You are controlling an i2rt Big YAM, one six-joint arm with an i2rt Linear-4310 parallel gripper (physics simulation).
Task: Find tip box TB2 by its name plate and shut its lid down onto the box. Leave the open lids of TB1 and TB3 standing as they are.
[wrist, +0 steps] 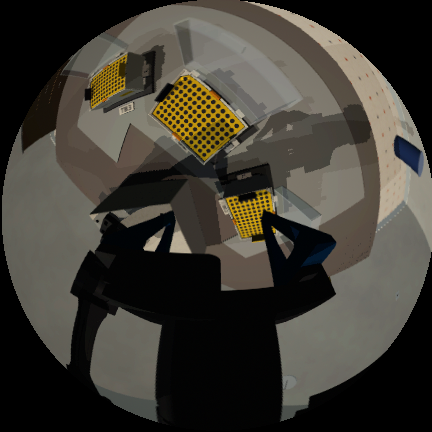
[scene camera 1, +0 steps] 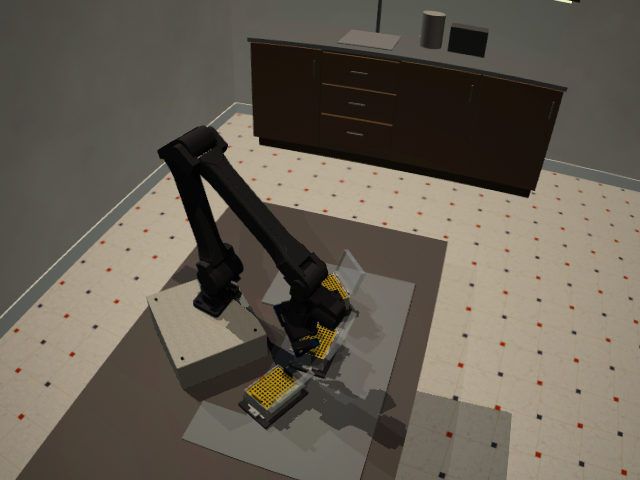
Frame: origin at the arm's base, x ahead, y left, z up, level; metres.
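Where they show: gripper, fingertip midpoint: (wrist: 217,215) (scene camera 1: 291,341); arm's base at its link origin: (scene camera 1: 216,297).
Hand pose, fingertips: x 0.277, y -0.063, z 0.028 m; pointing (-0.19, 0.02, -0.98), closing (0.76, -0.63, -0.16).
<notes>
Each offset is from my fingertips to the top centre of the thing. "pt": to the spot under its first point. Level surfaces: height alone.
The middle tip box @(dx +0.025, dy +0.104, dz -0.071 m) (scene camera 1: 324,341) (wrist: 197,117), with a yellow tip rack, has its clear lid @(dx +0.092, dy +0.108, dz +0.008 m) (scene camera 1: 345,330) (wrist: 245,65) standing open on the side away from the robot base. Its name plate does not show. Box TB3 @(dx -0.034, dy +0.307, dz -0.071 m) (scene camera 1: 334,287) (wrist: 109,82) is at the back; its plate @(pt dx -0.075, dy +0.251, dz -0.144 m) (wrist: 127,108) reads TB3 and its lid @(pt dx +0.019, dy +0.361, dz -0.038 m) (scene camera 1: 352,271) (wrist: 95,54) is open. The front box @(dx -0.005, dy -0.094, dz -0.071 m) (scene camera 1: 271,387) (wrist: 250,212) has an open lid @(dx +0.059, dy -0.114, dz +0.008 m) (scene camera 1: 305,381) (wrist: 301,202) and a plate too small to read. My gripper (scene camera 1: 296,331) (wrist: 217,215) is open and empty, over the base side of the middle box.
The pale base block (scene camera 1: 206,330) stands left of the boxes. The boxes are on a grey sheet @(dz -0.146 m) (scene camera 1: 232,439) on a brown mat @(dz -0.149 m) (scene camera 1: 413,248). My arm partly hides TB3 and the middle box in the scene view. A dark cabinet (scene camera 1: 434,118) stands by the back wall.
</notes>
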